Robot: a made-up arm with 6 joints. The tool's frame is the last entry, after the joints.
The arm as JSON. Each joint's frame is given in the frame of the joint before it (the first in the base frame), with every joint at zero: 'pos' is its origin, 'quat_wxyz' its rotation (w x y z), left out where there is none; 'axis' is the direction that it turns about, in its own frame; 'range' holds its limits. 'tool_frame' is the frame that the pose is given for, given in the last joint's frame.
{
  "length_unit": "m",
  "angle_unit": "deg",
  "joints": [
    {
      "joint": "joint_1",
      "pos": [
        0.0,
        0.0,
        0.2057
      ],
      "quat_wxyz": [
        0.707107,
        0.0,
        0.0,
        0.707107
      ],
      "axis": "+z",
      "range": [
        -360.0,
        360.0
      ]
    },
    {
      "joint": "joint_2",
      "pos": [
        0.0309,
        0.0,
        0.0
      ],
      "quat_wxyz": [
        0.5,
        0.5,
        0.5,
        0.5
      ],
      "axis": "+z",
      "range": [
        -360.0,
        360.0
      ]
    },
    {
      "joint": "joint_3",
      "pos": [
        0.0,
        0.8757,
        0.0
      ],
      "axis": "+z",
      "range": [
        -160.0,
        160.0
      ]
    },
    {
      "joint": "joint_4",
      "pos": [
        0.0,
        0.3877,
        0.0
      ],
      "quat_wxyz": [
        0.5,
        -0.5,
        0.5,
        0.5
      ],
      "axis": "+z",
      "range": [
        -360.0,
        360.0
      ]
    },
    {
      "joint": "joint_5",
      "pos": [
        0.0,
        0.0,
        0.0
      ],
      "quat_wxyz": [
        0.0,
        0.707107,
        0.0,
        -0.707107
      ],
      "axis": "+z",
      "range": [
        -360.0,
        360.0
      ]
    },
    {
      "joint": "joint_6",
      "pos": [
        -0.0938,
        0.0,
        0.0
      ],
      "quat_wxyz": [
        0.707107,
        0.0,
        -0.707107,
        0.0
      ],
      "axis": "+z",
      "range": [
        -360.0,
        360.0
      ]
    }
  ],
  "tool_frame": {
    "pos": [
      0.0,
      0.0,
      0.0
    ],
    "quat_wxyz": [
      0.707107,
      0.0,
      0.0,
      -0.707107
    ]
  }
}
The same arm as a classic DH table. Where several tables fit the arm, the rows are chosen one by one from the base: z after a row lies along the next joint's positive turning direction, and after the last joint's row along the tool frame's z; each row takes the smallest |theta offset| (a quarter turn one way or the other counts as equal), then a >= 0, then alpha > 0; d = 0 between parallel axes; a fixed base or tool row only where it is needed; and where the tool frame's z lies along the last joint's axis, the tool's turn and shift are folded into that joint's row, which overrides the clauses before.
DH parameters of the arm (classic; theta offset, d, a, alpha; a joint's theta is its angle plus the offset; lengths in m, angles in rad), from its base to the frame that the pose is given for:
joint_1: 0.0000 0.2057 0.0000 -1.5708
joint_2: -1.5708 0.0000 0.8757 0.0000
joint_3: 1.5708 0.0309 0.0000 1.5708
joint_4: 0.0000 0.3877 0.0000 -1.5708
joint_5: 0.0000 0.0000 0.0000 1.5708
joint_6: 0.0000 0.0938 0.0000 0.0000
Joint limits (rad, base to tool): -6.2832..6.2832 -6.2832..6.2832 -2.7925..2.7925 -6.2832..6.2832 -6.2832..6.2832 -6.2832..6.2832

